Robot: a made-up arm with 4 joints. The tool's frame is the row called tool.
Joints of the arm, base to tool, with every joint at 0 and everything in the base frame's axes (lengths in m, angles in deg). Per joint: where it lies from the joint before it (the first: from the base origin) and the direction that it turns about. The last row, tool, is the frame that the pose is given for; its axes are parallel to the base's.
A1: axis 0 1 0 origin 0 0 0.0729
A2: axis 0 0 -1 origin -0.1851 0.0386 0.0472
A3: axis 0 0 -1 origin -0.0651 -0.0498 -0.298
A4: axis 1 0 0 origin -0.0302 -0.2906 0.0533
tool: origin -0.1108 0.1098 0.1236
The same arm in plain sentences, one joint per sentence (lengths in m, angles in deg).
The arm has four revolute joints in a row. What follows holds with every joint at zero, and every direction is one of the base frame's. The first joint is mounted 0.0729 m along +z from the base frame's origin and turns about +y. The second joint is mounted 0.1851 m along -x and 0.0386 m along +y and 0.0472 m along +z from the first joint and turns about -z. The third joint is mounted 0.0651 m along -x and 0.0498 m along -y and 0.2980 m along -z from the second joint and turns about -z. The fourth joint is mounted 0.0302 m along -x and 0.2906 m along -y and 0.0533 m along +z from the third joint and turns about +x. The tool frame, which is the frame that the pose is given for, is mounted 0.1108 m along -x and 0.1098 m along +y and 0.1236 m along +z from the fourth joint; its axes are parallel to the base frame's.
